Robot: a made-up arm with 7 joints. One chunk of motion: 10 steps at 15 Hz.
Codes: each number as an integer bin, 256 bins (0 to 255) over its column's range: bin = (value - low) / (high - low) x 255, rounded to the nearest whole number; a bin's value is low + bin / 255 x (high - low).
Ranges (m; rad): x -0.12..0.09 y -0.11..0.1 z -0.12..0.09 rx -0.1..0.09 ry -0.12..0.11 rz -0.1..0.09
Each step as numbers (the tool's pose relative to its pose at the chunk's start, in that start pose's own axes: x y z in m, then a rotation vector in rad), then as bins.
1 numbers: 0.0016 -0.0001 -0.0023 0.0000 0.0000 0.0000
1 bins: 148 133 143 134 133 134
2 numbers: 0.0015 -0.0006 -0.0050 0.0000 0.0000 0.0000
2 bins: 148 133 140 134 133 134
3 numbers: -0.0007 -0.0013 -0.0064 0.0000 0.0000 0.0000
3 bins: 145 132 138 134 133 134
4 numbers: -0.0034 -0.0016 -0.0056 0.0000 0.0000 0.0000
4 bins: 142 132 139 134 133 134
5 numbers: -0.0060 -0.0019 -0.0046 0.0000 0.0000 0.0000
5 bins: 138 131 140 134 133 134
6 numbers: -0.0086 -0.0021 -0.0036 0.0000 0.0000 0.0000
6 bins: 135 131 141 134 133 134
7 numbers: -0.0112 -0.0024 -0.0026 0.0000 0.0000 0.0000
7 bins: 132 131 143 134 133 134
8 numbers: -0.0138 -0.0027 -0.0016 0.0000 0.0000 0.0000
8 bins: 129 130 144 134 133 134
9 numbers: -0.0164 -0.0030 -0.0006 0.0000 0.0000 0.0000
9 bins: 126 130 145 134 133 134
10 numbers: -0.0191 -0.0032 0.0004 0.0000 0.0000 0.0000
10 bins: 123 130 146 134 133 134
